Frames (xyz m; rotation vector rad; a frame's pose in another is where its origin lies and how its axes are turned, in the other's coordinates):
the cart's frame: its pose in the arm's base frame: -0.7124 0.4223 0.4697 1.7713 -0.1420 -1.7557
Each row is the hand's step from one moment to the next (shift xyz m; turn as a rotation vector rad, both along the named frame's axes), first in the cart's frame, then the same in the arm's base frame.
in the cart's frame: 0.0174 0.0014 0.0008 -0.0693 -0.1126 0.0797
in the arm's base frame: 0.0016 -0.0100 -0.0142 -0.1208 0.0955 0.0109
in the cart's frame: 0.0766 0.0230 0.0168 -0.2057 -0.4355 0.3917
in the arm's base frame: 0.0004 -0.0621 -0.0532 -0.5384 0.3090 -0.0042
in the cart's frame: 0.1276 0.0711 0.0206 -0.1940 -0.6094 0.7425
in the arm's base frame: 0.0190 -0.1268 -0.0729 -0.9245 0.3173 -0.0695
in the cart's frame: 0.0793 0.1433 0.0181 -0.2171 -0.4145 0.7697
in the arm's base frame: 0.0415 -0.1594 0.0045 -0.8842 0.1643 0.0498
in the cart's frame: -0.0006 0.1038 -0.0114 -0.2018 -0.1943 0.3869
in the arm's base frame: 0.0468 -0.0781 0.0511 -0.4493 0.1173 0.1120
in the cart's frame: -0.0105 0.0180 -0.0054 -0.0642 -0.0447 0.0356
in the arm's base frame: 0.0102 -0.0072 0.0175 -0.0555 0.0546 0.0363
